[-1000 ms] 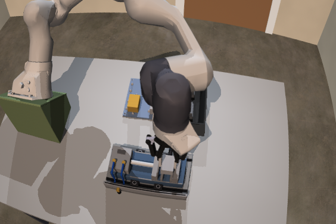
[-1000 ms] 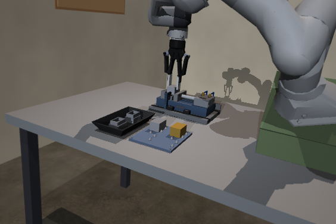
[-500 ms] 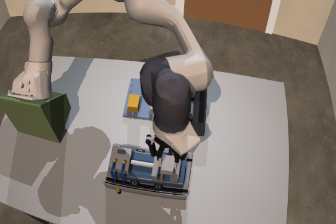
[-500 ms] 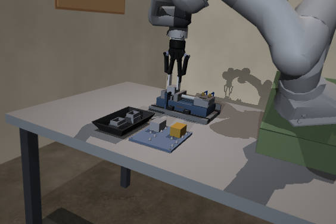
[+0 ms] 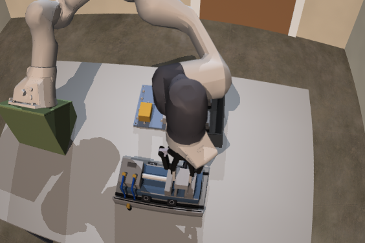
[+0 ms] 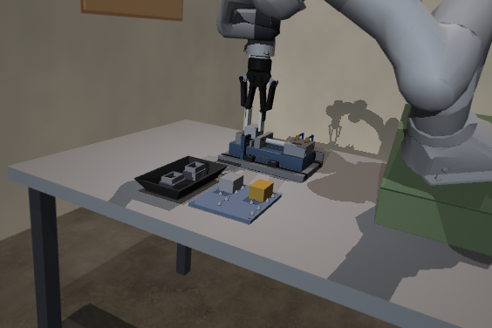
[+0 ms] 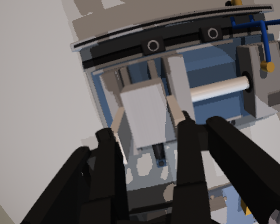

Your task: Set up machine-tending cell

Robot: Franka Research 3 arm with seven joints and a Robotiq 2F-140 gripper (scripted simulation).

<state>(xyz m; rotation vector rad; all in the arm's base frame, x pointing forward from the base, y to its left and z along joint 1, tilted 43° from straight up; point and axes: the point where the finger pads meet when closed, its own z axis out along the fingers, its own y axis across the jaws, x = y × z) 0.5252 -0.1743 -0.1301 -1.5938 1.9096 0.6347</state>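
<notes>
Right now my hand is 7 cm past the blue vise, 1 cm to the right of it and 10 cm above it. The rest, counted from my hand: brass blank: 13 cm behind, 30 cm to the left, 11 cm below; aluminium blank: 5 cm behind, 29 cm to the left, 11 cm below.
</notes>
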